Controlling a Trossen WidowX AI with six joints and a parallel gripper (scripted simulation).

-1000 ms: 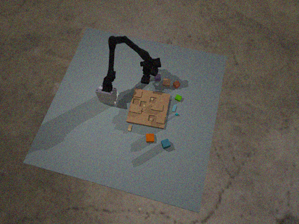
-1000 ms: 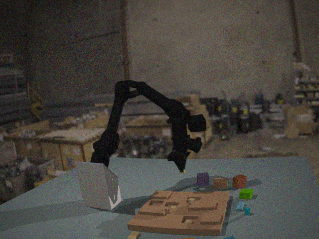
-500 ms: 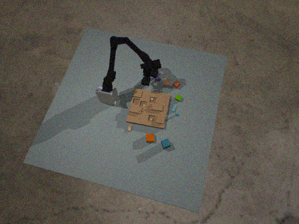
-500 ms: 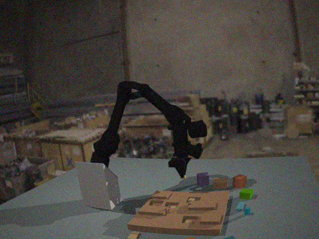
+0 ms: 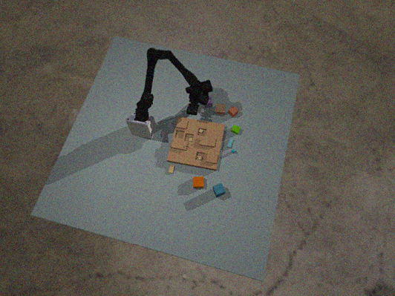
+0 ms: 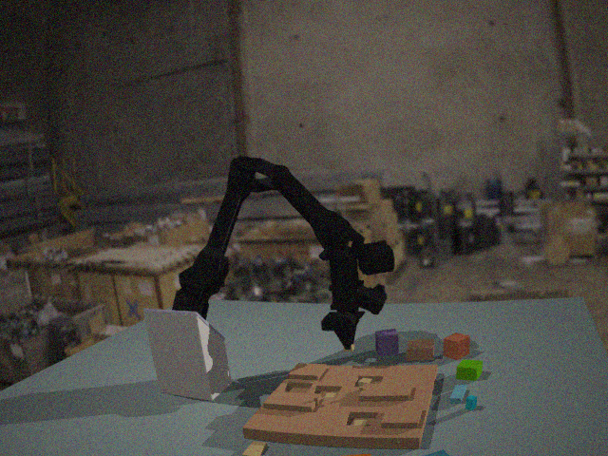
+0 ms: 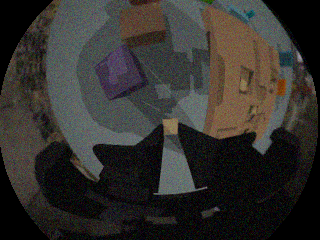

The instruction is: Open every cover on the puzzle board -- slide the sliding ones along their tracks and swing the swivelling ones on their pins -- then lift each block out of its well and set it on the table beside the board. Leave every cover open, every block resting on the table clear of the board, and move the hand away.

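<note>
Now: the tan puzzle board 70 mm ahead of my gripper tip, 210 mm to the right of it and 10 mm below it. From my gripper tip the other things lie so: purple block (70 mm ahead, 60 mm to the left, 10 mm below); peach block (150 mm ahead, 40 mm to the left, 20 mm below); red-orange block (240 mm ahead, 40 mm to the left, 10 mm below).
</note>
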